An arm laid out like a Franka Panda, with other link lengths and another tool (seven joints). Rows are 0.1 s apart.
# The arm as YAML. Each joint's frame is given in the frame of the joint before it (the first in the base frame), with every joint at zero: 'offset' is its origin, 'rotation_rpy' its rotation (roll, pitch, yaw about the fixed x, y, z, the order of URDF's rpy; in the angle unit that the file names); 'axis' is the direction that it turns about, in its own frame. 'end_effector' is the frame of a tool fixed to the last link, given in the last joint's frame.
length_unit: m
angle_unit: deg
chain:
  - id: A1
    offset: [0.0, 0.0, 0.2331]
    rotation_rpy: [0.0, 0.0, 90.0]
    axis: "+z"
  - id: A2
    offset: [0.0, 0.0, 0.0]
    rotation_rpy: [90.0, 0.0, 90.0]
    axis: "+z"
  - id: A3
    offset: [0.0, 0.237, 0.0]
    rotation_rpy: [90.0, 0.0, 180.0]
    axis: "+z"
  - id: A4
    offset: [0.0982, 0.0, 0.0]
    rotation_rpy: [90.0, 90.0, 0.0]
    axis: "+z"
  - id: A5
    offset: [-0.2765, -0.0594, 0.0]
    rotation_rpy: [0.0, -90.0, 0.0]
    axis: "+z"
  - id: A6
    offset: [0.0, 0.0, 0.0]
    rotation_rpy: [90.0, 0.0, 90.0]
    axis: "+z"
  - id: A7
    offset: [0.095, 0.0, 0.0]
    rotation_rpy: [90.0, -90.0, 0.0]
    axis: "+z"
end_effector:
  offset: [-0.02, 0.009, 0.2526]
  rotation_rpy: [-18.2, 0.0, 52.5]
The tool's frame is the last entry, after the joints.
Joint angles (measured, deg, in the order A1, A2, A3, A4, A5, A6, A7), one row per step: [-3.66, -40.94, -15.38, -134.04, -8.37, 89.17, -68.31]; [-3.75, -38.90, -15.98, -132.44, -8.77, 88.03, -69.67]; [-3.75, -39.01, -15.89, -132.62, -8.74, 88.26, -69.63]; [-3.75, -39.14, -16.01, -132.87, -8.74, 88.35, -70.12]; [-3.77, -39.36, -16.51, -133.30, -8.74, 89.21, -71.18]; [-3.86, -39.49, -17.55, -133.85, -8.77, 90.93, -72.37]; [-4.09, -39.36, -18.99, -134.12, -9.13, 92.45, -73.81]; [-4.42, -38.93, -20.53, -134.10, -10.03, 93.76, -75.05]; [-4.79, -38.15, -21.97, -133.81, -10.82, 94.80, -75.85]
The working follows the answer.
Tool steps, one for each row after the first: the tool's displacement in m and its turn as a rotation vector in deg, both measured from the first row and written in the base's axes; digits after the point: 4 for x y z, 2 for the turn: [-0.0004, -0.0065, -0.0012, 0.12, 1.63, 0.58]; [0.0001, -0.0059, -0.0015, 0.07, 1.47, 0.64]; [-0.0006, -0.0061, -0.0024, 0.22, 1.46, 1.07]; [0.0006, -0.0085, -0.0037, 0.50, 0.74, 1.78]; [0.0042, -0.0140, -0.0060, 0.87, -0.64, 2.12]; [0.0062, -0.0233, -0.0085, 1.14, -1.76, 2.25]; [0.0069, -0.0361, -0.0112, 0.90, -2.46, 2.00]; [0.0072, -0.0485, -0.0140, 0.66, -2.78, 1.29]
Tool pose at each row, in the base's axes (x y z in m, rotation vector in deg; rounded; the steps above come from the unrounded poses): [0.2341, -0.1084, 0.2551, 117.56, -114.41, -25.83]; [0.2337, -0.1149, 0.2539, 117.13, -112.86, -27.37]; [0.2342, -0.1143, 0.2536, 117.26, -112.88, -27.15]; [0.2335, -0.1145, 0.2527, 117.75, -112.43, -27.22]; [0.2348, -0.1169, 0.2513, 118.99, -112.09, -26.71]; [0.2383, -0.1224, 0.2490, 120.39, -112.53, -25.75]; [0.2404, -0.1317, 0.2465, 121.37, -113.06, -24.96]; [0.2411, -0.1445, 0.2439, 121.45, -113.69, -24.08]; [0.2413, -0.1569, 0.2411, 120.86, -114.63, -23.66]

